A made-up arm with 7 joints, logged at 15 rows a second.
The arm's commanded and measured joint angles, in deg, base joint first. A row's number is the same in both.
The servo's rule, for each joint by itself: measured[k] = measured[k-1] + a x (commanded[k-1-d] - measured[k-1]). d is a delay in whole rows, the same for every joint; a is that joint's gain. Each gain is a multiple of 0.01, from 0.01 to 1. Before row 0 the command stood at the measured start. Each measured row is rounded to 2 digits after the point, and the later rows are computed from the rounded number. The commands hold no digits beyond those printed.
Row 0, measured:
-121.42, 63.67, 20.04, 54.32, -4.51, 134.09, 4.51
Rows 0 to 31, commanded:
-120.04, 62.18, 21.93, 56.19, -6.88, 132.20, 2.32
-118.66, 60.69, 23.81, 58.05, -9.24, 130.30, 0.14
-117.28, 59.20, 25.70, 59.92, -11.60, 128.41, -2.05
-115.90, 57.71, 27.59, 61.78, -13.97, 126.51, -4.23
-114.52, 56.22, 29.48, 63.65, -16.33, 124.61, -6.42
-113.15, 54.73, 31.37, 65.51, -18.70, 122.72, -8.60
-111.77, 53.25, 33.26, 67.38, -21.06, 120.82, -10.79
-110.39, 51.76, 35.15, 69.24, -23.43, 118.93, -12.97
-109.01, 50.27, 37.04, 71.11, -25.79, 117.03, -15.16
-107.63, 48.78, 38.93, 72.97, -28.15, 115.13, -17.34
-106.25, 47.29, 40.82, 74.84, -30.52, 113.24, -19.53
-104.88, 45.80, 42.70, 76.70, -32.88, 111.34, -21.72
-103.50, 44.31, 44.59, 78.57, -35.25, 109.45, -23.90
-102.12, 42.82, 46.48, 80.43, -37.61, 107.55, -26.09
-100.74, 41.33, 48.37, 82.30, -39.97, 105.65, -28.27
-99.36, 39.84, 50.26, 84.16, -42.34, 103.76, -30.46
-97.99, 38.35, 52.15, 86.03, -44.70, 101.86, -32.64
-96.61, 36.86, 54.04, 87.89, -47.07, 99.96, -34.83
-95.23, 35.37, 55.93, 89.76, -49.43, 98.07, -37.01
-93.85, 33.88, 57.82, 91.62, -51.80, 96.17, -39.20
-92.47, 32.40, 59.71, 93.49, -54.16, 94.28, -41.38
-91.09, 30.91, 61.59, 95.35, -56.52, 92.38, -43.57
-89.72, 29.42, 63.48, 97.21, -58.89, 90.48, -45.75
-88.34, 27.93, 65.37, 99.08, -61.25, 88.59, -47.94
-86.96, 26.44, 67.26, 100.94, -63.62, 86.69, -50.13
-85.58, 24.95, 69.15, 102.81, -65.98, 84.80, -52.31
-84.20, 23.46, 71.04, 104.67, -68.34, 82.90, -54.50
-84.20, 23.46, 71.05, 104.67, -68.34, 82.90, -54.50
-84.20, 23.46, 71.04, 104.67, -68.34, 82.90, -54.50
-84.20, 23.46, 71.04, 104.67, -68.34, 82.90, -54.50
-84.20, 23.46, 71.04, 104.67, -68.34, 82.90, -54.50
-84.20, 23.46, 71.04, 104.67, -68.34, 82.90, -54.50
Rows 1 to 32, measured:
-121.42, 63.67, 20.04, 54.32, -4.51, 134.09, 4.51
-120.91, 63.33, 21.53, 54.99, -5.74, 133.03, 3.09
-120.08, 62.72, 23.33, 56.09, -7.56, 131.50, 1.17
-119.04, 61.91, 25.20, 57.47, -9.66, 129.77, -0.92
-117.88, 60.94, 27.09, 59.02, -11.90, 127.94, -3.07
-116.64, 59.85, 28.98, 60.69, -14.20, 126.08, -5.25
-115.35, 58.67, 30.87, 62.43, -16.54, 124.20, -7.43
-114.03, 57.42, 32.76, 64.21, -18.89, 122.31, -9.61
-112.68, 56.12, 34.65, 66.02, -21.25, 120.42, -11.79
-111.32, 54.77, 36.54, 67.85, -23.61, 118.52, -13.98
-109.95, 53.39, 38.43, 69.69, -25.97, 116.62, -16.16
-108.58, 51.99, 40.32, 71.54, -28.34, 114.73, -18.35
-107.21, 50.57, 42.20, 73.40, -30.70, 112.83, -20.54
-105.84, 49.13, 44.09, 75.26, -33.07, 110.94, -22.72
-104.46, 47.68, 45.98, 77.12, -35.43, 109.04, -24.91
-103.08, 46.22, 47.87, 78.98, -37.79, 107.14, -27.09
-101.70, 44.75, 49.76, 80.84, -40.16, 105.25, -29.28
-100.33, 43.28, 51.65, 82.71, -42.52, 103.35, -31.46
-98.95, 41.80, 53.54, 84.57, -44.89, 101.45, -33.65
-97.57, 40.32, 55.43, 86.44, -47.25, 99.56, -35.83
-96.19, 38.84, 57.32, 88.30, -49.62, 97.66, -38.02
-94.81, 37.36, 59.21, 90.17, -51.98, 95.77, -40.20
-93.43, 35.88, 61.09, 92.03, -54.34, 93.87, -42.39
-92.06, 34.39, 62.98, 93.89, -56.71, 91.97, -44.57
-90.68, 32.90, 64.87, 95.76, -59.07, 90.08, -46.76
-89.30, 31.41, 66.76, 97.62, -61.44, 88.18, -48.95
-87.92, 29.92, 68.65, 99.49, -63.80, 86.29, -51.13
-86.54, 28.43, 70.54, 101.35, -66.16, 84.39, -53.32
-85.67, 27.29, 70.94, 102.55, -67.29, 83.56, -54.09
-85.13, 26.41, 71.02, 103.31, -67.84, 83.19, -54.36
-84.79, 25.73, 71.04, 103.80, -68.10, 83.03, -54.45
-84.57, 25.21, 71.04, 104.11, -68.22, 82.96, -54.48
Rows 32 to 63, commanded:
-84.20, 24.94, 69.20, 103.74, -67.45, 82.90, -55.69
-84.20, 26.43, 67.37, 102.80, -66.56, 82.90, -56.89
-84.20, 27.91, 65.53, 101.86, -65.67, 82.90, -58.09
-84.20, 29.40, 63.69, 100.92, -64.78, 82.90, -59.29
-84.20, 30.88, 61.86, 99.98, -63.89, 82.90, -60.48
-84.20, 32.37, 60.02, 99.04, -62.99, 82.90, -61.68
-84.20, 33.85, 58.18, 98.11, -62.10, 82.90, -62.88
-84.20, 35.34, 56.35, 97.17, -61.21, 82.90, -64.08
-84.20, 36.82, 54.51, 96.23, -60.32, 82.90, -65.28
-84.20, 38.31, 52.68, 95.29, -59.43, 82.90, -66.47
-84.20, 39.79, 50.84, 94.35, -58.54, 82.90, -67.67
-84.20, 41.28, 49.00, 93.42, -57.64, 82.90, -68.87
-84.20, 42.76, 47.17, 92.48, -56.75, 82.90, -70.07
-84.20, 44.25, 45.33, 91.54, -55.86, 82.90, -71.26
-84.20, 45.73, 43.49, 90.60, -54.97, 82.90, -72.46
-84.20, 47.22, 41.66, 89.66, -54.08, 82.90, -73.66
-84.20, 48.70, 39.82, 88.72, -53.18, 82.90, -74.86
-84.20, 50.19, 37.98, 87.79, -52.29, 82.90, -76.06
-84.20, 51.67, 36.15, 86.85, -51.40, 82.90, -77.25
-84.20, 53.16, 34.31, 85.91, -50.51, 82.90, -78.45
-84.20, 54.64, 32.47, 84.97, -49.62, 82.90, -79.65
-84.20, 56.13, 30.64, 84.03, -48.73, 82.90, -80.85
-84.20, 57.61, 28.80, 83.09, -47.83, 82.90, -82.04
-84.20, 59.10, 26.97, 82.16, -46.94, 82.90, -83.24
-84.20, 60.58, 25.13, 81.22, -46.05, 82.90, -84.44
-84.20, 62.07, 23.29, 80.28, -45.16, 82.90, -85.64
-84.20, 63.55, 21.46, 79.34, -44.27, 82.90, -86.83
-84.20, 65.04, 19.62, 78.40, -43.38, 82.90, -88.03
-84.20, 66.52, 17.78, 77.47, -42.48, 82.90, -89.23
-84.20, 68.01, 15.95, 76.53, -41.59, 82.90, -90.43
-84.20, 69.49, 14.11, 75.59, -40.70, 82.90, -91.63
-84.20, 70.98, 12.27, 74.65, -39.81, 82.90, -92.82
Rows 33 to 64, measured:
-84.43, 24.81, 71.04, 104.31, -68.28, 82.93, -54.49
-84.34, 24.84, 69.59, 104.10, -67.85, 82.91, -55.27
-84.29, 25.21, 67.84, 103.63, -67.18, 82.90, -56.32
-84.26, 25.83, 66.02, 102.99, -66.39, 82.90, -57.47
-84.24, 26.65, 64.18, 102.24, -65.55, 82.90, -58.65
-84.23, 27.62, 62.35, 101.43, -64.69, 82.90, -59.84
-84.22, 28.71, 60.51, 100.57, -63.81, 82.90, -61.04
-84.21, 29.89, 58.67, 99.68, -62.92, 82.90, -62.24
-84.21, 31.14, 56.84, 98.78, -62.03, 82.90, -63.44
-84.21, 32.45, 55.00, 97.86, -61.14, 82.90, -64.64
-84.21, 33.80, 53.17, 96.93, -60.25, 82.90, -65.83
-84.21, 35.18, 51.33, 96.00, -59.36, 82.90, -67.03
-84.21, 36.58, 49.49, 95.07, -58.47, 82.90, -68.23
-84.21, 38.00, 47.66, 94.14, -57.58, 82.90, -69.43
-84.21, 39.44, 45.82, 93.20, -56.69, 82.90, -70.62
-84.21, 40.89, 43.98, 92.26, -55.80, 82.90, -71.82
-84.21, 42.35, 42.15, 91.32, -54.91, 82.90, -73.02
-84.21, 43.81, 40.31, 90.38, -54.01, 82.90, -74.22
-84.21, 45.28, 38.47, 89.45, -53.12, 82.90, -75.42
-84.21, 46.75, 36.64, 88.51, -52.23, 82.90, -76.61
-84.21, 48.22, 34.80, 87.57, -51.34, 82.90, -77.81
-84.21, 49.70, 32.96, 86.63, -50.45, 82.90, -79.01
-84.21, 51.18, 31.13, 85.69, -49.56, 82.90, -80.21
-84.21, 52.66, 29.29, 84.75, -48.66, 82.90, -81.40
-84.21, 54.14, 27.46, 83.82, -47.77, 82.90, -82.60
-84.21, 55.62, 25.62, 82.88, -46.88, 82.90, -83.80
-84.21, 57.10, 23.78, 81.94, -45.99, 82.90, -85.00
-84.21, 58.58, 21.95, 81.00, -45.10, 82.90, -86.19
-84.21, 60.07, 20.11, 80.06, -44.21, 82.90, -87.39
-84.21, 61.55, 18.27, 79.13, -43.31, 82.90, -88.59
-84.21, 63.04, 16.44, 78.19, -42.42, 82.90, -89.79
-84.21, 64.52, 14.60, 77.25, -41.53, 82.90, -90.99

